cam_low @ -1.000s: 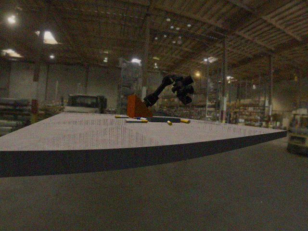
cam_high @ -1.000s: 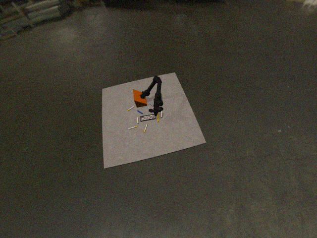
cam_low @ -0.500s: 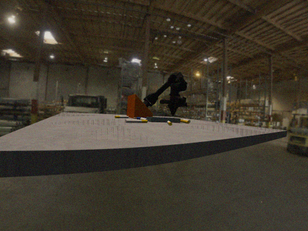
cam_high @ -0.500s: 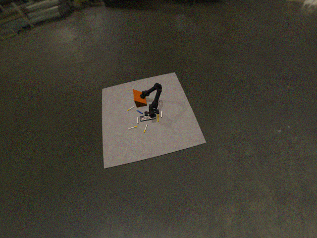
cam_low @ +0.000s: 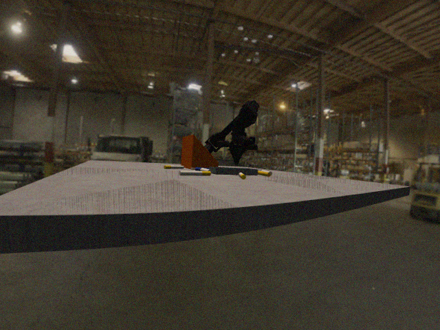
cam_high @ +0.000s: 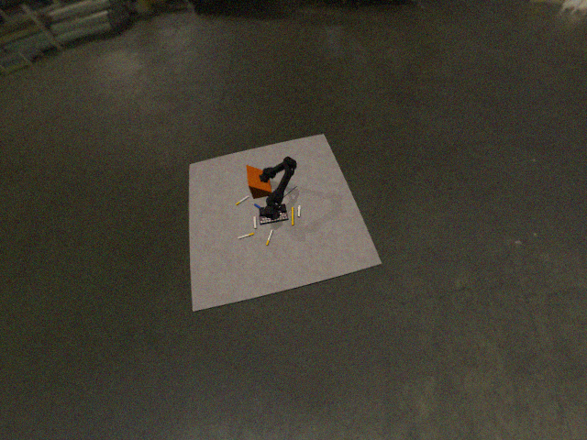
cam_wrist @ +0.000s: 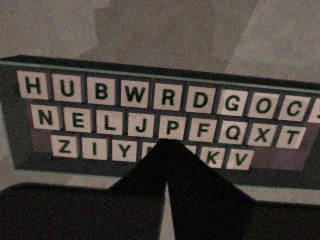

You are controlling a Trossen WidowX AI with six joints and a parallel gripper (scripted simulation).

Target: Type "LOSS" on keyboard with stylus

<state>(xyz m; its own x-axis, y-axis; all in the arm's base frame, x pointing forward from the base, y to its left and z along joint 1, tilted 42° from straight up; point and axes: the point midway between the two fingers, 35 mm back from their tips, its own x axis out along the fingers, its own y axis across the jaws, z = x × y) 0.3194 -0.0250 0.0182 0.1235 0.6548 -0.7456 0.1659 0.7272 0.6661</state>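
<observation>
My gripper tip is 160 mm past the blue stylus, 110 mm to the left of it and 30 mm above it. Also, from my gripper tip: grey stylus tip: 180 mm behind, 130 mm to the right, 30 mm below.
</observation>
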